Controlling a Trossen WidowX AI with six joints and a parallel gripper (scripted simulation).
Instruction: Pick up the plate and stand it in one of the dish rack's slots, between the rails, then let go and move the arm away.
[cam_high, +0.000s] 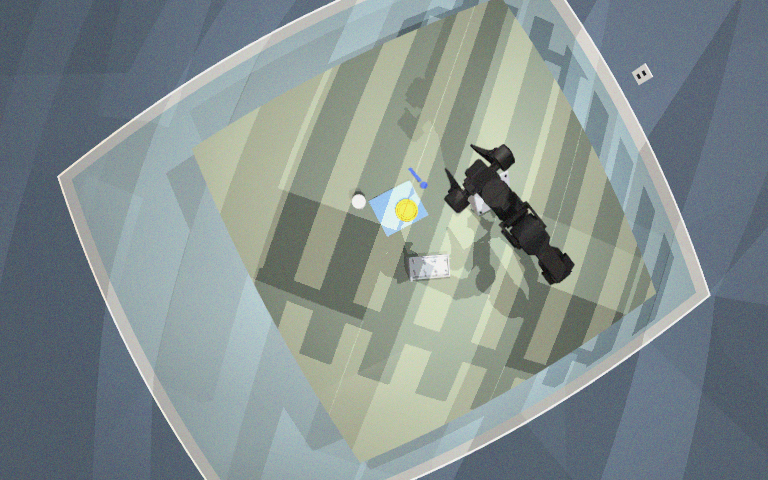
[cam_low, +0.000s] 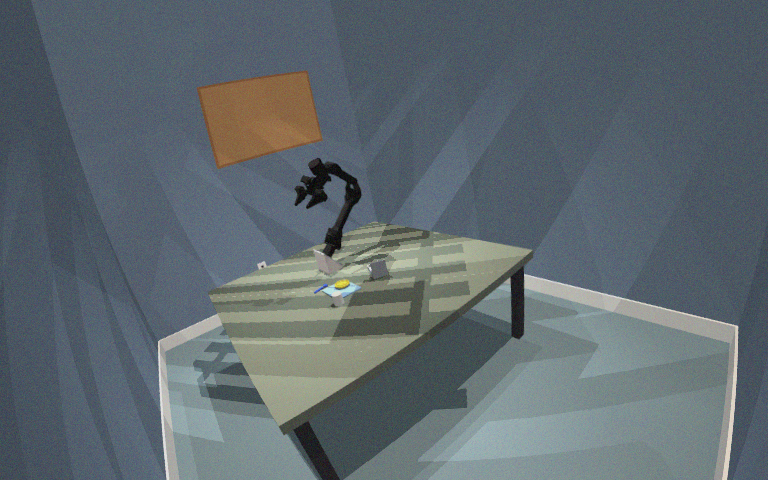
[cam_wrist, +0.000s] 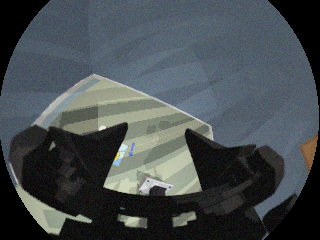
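Now: gripper tip 14 cm short of the yellow plate, 5 cm to the right of it and 38 cm above it. The rest, counted from my gripper tip: white cup 26 cm ahead, 4 cm to the right, 37 cm below; light blue mat 15 cm ahead, 3 cm to the left, 40 cm below; blue utensil 5 cm ahead, 3 cm to the right, 40 cm below.
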